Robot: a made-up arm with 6 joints. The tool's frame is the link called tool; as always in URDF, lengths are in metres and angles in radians. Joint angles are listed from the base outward. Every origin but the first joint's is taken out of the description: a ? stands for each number. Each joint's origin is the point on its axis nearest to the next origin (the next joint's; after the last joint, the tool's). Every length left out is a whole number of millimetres.
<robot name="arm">
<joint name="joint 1" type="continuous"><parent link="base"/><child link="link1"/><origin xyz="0.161 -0.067 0.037" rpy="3.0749 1.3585 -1.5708"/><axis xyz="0 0 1"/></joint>
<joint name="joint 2" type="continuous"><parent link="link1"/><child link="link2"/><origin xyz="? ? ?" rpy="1.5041 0.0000 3.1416"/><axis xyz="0 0 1"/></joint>
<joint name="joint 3" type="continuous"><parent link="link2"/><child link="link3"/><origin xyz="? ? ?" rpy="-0.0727 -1.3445 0.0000"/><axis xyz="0 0 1"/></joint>
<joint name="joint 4" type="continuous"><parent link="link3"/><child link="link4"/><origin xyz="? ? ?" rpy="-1.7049 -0.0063 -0.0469"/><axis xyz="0 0 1"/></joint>
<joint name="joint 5" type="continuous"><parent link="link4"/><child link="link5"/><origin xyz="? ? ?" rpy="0.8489 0.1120 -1.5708"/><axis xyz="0 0 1"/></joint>
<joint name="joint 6" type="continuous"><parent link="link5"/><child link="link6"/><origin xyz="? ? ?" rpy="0.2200 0.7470 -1.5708"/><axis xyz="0 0 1"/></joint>
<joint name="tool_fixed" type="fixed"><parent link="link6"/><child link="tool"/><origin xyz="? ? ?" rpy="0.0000 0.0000 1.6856"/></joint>
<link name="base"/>
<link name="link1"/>
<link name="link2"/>
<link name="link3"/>
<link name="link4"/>
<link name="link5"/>
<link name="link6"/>
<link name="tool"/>
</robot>
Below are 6 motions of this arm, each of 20 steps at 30 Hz.
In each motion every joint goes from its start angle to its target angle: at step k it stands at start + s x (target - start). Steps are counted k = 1, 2, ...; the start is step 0. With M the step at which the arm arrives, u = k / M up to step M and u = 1 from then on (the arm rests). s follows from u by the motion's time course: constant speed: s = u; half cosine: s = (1 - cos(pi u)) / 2; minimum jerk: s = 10 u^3 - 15 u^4 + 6 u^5.
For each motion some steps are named. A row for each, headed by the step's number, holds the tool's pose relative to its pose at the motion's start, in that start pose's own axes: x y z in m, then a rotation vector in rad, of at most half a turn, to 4 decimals.
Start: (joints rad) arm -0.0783 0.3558 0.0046 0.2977 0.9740 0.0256
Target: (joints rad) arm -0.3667 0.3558 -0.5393 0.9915 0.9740 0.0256
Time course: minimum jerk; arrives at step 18
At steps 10, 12, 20:
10: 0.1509 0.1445 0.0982 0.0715 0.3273 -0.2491
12: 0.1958 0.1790 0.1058 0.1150 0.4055 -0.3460
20: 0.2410 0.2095 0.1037 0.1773 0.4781 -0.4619

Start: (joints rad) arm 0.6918 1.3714 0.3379 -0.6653 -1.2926 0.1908
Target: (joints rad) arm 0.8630 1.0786 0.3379 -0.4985 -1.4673 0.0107
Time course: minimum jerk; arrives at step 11
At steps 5, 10, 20:
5: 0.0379 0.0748 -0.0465 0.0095 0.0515 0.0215
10: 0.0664 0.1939 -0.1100 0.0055 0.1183 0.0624
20: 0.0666 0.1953 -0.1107 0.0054 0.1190 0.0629

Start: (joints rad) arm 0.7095 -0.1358 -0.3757 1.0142 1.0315 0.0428
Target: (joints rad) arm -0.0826 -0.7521 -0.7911 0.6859 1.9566 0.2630
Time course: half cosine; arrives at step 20
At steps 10, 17, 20:
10: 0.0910 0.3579 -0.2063 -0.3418 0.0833 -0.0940
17: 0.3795 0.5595 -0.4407 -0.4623 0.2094 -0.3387
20: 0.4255 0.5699 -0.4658 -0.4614 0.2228 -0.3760

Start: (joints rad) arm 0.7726 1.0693 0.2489 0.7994 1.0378 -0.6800
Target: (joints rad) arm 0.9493 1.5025 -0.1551 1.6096 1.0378 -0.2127
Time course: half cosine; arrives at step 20
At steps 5, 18, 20:
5: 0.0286 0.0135 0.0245 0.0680 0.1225 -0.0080
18: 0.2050 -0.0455 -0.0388 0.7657 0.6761 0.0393
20: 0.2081 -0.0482 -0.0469 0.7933 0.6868 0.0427

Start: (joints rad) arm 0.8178 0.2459 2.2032 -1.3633 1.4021 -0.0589
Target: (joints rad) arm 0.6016 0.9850 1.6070 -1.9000 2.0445 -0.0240
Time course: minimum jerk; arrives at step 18
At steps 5, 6, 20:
5: -0.0094 -0.0144 -0.0265 -0.1026 -0.0220 0.1380
6: -0.0141 -0.0196 -0.0414 -0.1641 -0.0334 0.2089
20: -0.0624 0.0357 -0.2416 -0.9662 -0.0899 0.6399

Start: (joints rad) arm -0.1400 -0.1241 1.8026 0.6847 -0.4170 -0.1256
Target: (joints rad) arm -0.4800 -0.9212 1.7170 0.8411 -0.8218 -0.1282
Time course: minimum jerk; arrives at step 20
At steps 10, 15, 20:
10: 0.2181 0.2290 0.1122 -0.3901 0.2272 0.0056
15: 0.3537 0.4494 0.0925 -0.7494 0.3420 0.0435
20: 0.3802 0.5070 0.0718 -0.8482 0.3628 0.0588

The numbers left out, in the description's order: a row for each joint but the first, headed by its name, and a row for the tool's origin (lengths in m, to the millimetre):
joint 2: 0.037 -0.154 0.000
joint 3: 0.174 0.012 0.000
joint 4: -0.231 -0.318 0.000
joint 5: -0.370 0.012 0.000
joint 6: -0.008 -0.170 0.000
tool: 0.063 -0.243 0.000

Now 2 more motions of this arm.
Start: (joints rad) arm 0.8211 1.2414 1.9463 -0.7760 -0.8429 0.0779
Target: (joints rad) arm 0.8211 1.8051 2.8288 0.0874 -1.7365 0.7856
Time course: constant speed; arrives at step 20
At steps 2, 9, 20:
2: -0.0319 -0.0381 -0.0176 -0.0227 0.0055 -0.0695
9: -0.1511 -0.1577 -0.1158 -0.0681 0.0990 -0.2650
20: -0.3490 -0.2530 -0.3714 0.0280 0.3998 -0.3516

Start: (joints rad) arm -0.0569 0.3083 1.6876 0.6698 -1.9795 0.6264
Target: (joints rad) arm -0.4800 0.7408 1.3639 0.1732 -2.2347 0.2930
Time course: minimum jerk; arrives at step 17
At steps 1, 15, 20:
1: -0.0004 0.0001 -0.0001 0.0005 -0.0015 -0.0018
15: -0.1203 0.0851 -0.0961 0.4549 -0.5099 -1.1190
20: -0.1206 0.0859 -0.0969 0.4629 -0.5125 -1.1358

